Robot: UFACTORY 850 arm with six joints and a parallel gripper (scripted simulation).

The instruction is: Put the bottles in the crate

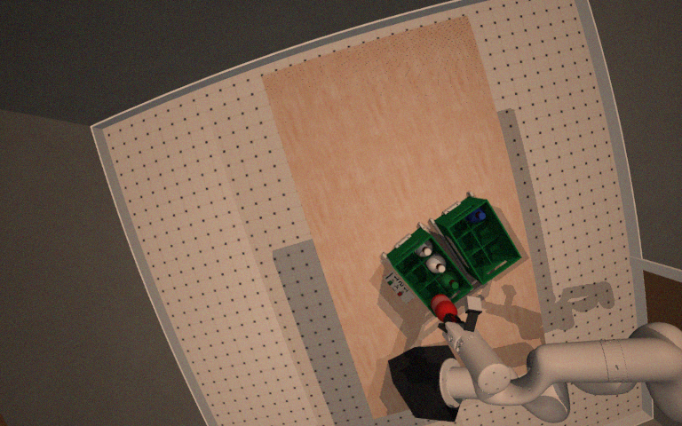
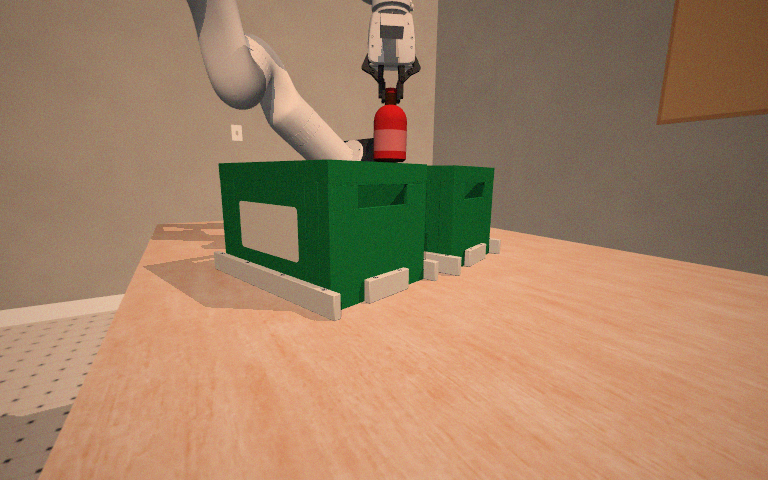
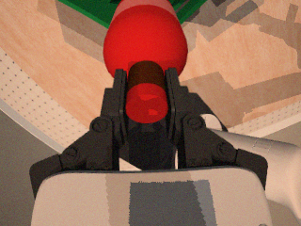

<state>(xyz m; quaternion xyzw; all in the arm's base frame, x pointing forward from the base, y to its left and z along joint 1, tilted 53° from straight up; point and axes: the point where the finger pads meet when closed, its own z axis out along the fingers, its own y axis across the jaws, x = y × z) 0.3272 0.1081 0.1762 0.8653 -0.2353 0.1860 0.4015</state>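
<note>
The red bottle lies 7 cm below my hand. Also, from my hand: green bottle 25 cm below, 9 cm to the right, 3 cm ahead; then pick list 34 cm below, 11 cm to the left, 5 cm ahead; then blue bottle 28 cm to the right, 25 cm below, 24 cm ahead.
</note>
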